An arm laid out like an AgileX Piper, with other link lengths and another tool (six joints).
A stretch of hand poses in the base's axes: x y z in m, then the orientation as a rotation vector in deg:
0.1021, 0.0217, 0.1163, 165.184, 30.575, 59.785
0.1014, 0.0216, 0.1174, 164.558, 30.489, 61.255
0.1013, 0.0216, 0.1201, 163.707, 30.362, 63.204
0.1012, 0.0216, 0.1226, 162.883, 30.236, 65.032
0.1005, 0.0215, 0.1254, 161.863, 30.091, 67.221
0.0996, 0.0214, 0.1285, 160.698, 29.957, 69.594
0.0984, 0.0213, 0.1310, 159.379, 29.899, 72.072
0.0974, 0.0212, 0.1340, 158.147, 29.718, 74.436
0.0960, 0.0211, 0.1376, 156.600, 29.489, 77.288
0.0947, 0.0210, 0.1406, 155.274, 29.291, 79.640
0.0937, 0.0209, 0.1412, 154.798, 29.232, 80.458
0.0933, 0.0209, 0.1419, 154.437, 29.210, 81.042
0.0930, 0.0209, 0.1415, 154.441, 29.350, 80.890
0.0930, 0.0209, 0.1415, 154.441, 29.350, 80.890
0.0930, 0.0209, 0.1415, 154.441, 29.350, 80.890
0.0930, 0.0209, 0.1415, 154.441, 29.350, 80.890
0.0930, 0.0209, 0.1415, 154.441, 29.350, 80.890
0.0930, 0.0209, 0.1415, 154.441, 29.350, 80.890
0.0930, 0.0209, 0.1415, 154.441, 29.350, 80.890
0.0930, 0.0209, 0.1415, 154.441, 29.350, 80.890
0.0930, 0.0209, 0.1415, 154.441, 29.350, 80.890
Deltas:
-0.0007, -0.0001, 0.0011, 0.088, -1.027, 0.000
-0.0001, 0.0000, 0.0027, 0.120, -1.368, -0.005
-0.0001, 0.0000, 0.0025, 0.112, -1.291, -0.006
-0.0007, -0.0001, 0.0028, 0.134, -1.556, 0.000
-0.0009, -0.0001, 0.0031, 0.128, -1.706, 0.015
-0.0012, -0.0001, 0.0025, 0.079, -1.816, 0.061
-0.0010, -0.0001, 0.0030, 0.148, -1.724, 0.000
-0.0014, -0.0001, 0.0036, 0.180, -2.100, 0.000
-0.0013, -0.0001, 0.0030, 0.150, -1.750, 0.000
-0.0010, -0.0001, 0.0006, 0.048, -0.614, 0.006
-0.0004, 0.0000, 0.0007, 0.017, -0.446, 0.013
-0.0003, 0.0000, -0.0004, -0.095, 0.083, 0.057
0.0000, 0.0000, 0.0000, 0.000, 0.000, 0.000
0.0000, 0.0000, 0.0000, 0.000, 0.000, 0.000
0.0000, 0.0000, 0.0000, 0.000, 0.000, 0.000
0.0000, 0.0000, 0.0000, 0.000, 0.000, 0.000
0.0000, 0.0000, 0.0000, 0.000, 0.000, 0.000
0.0000, 0.0000, 0.0000, 0.000, 0.000, 0.000
0.0000, 0.0000, 0.0000, 0.000, 0.000, 0.000
0.0000, 0.0000, 0.0000, 0.000, 0.000, 0.000

